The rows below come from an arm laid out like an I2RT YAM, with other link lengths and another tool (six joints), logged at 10 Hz.
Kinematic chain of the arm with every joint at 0, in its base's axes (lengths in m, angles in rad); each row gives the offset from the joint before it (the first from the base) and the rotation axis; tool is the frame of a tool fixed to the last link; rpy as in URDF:
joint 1: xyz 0 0 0.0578 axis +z
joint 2: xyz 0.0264 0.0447 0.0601 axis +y
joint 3: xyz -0.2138 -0.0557 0 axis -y
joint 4: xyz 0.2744 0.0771 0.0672 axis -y
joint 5: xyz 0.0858 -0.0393 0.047 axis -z
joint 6: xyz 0.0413 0 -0.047 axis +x
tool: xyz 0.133 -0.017 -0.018 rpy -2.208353 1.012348 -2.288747
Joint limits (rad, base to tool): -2.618..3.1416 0..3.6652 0..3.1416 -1.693..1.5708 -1.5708..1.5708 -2.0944..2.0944
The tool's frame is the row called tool.
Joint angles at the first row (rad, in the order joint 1, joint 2, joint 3, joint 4, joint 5, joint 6):
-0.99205 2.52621 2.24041 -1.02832 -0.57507 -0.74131
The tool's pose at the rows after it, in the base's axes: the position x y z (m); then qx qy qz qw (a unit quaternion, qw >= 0):
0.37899 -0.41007 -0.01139 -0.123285 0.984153 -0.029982 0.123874
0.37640 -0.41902 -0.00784 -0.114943 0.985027 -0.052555 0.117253
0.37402 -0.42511 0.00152 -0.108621 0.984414 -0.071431 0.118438
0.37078 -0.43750 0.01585 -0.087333 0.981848 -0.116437 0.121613
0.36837 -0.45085 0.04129 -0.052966 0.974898 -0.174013 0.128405
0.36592 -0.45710 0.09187 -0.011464 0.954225 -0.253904 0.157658
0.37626 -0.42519 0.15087 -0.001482 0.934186 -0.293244 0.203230
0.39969 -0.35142 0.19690 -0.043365 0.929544 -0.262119 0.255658
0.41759 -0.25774 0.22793 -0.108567 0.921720 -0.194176 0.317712
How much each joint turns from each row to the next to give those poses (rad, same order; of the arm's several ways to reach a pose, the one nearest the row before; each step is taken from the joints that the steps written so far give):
-0.00077 -0.03455 -0.06189 0.07260 0.04641 0.00463
-0.00246 -0.02699 -0.03325 0.04462 0.03482 0.01110
-0.00468 -0.04083 -0.03936 0.03591 0.01633 0.00748
-0.00327 -0.09141 -0.11645 0.12161 0.04573 0.03595
0.00337 -0.11325 -0.12608 0.14280 0.06688 0.06036
0.01148 -0.19182 -0.19126 0.19545 0.07253 0.07432
0.05296 -0.21385 -0.15244 0.08099 0.02389 0.06859
0.09579 -0.18784 -0.07162 -0.08214 -0.06879 0.05528
0.11017 -0.17910 -0.08337 -0.08126 -0.13430 0.06330

